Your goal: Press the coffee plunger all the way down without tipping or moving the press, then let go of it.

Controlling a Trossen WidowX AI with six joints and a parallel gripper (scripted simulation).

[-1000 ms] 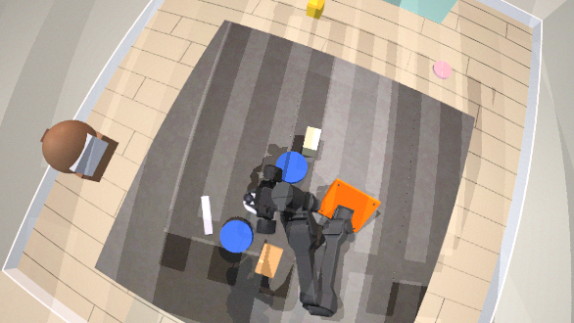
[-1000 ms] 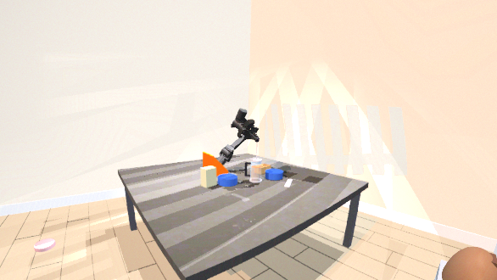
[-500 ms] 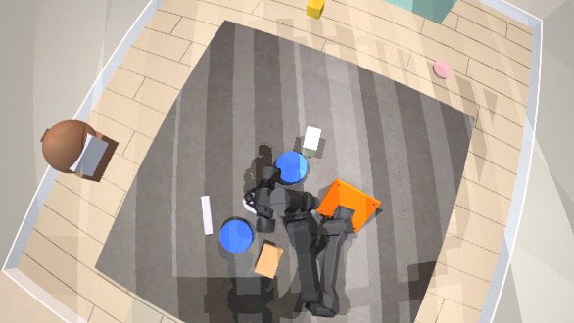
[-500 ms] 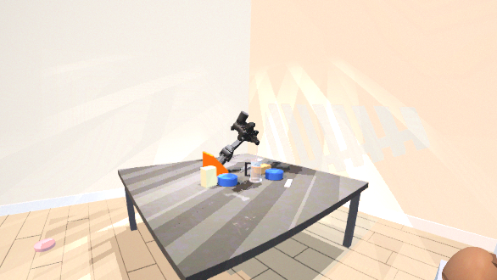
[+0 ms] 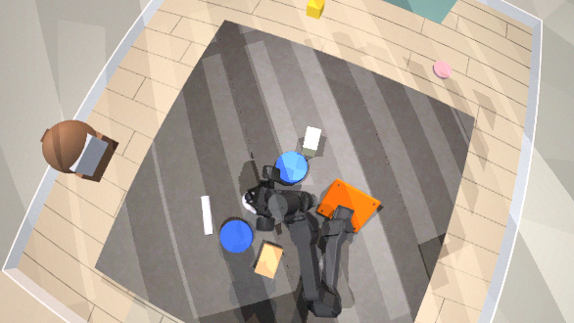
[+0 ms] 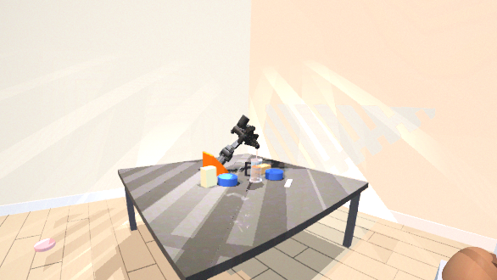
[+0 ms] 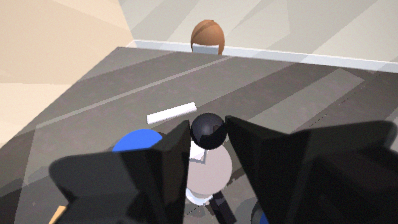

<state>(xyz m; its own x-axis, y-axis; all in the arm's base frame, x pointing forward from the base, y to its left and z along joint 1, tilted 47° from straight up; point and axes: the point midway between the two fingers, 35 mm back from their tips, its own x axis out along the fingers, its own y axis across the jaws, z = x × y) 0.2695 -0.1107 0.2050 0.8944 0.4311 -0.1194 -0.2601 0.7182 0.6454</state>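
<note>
Now: the coffee press 20 mm behind my gripper tip, 10 mm to the right of it and 110 mm below it. From my gripper tip the other things lie so: white bar: 160 mm ahead, 120 mm to the left, 220 mm below; white block: 120 mm behind, 290 mm to the right, 170 mm below.
</note>
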